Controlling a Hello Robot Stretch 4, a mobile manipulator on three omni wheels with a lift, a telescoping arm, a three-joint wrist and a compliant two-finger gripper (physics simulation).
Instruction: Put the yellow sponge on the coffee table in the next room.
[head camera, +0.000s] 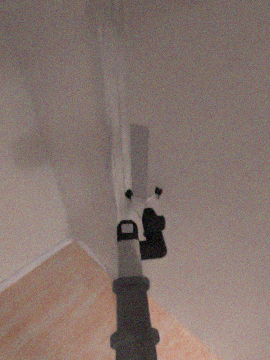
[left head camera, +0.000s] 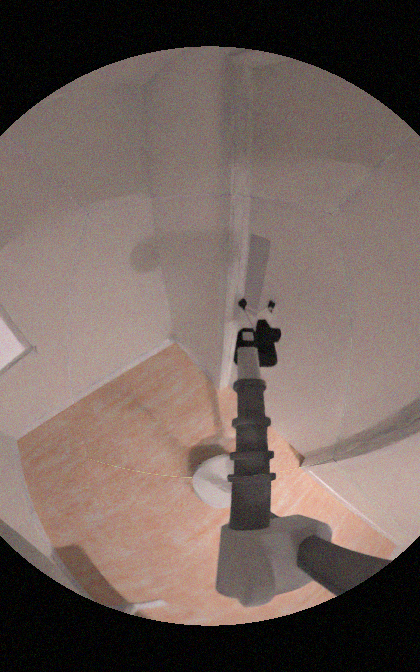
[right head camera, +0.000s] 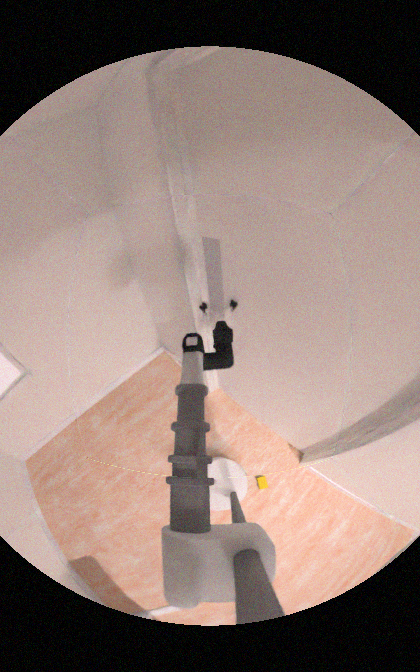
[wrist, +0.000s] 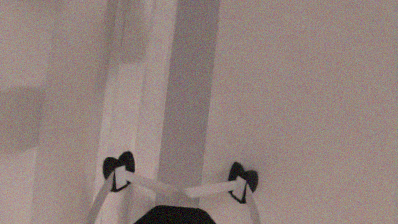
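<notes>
My gripper is open, with its two dark fingertips wide apart and nothing between them. It is at the end of the extended arm, in front of a tall grey strip on a pale upright surface. Whether the fingertips touch that surface I cannot tell. A small yellow block, which looks like the yellow sponge, is low down beside a round white disc in the right head view. The coffee table does not show in these views.
A pale vertical trim runs just left of the grey strip. Pale walls meet the orange-brown floor. A brown shape is at the lower left. A white panel shows at the left edge.
</notes>
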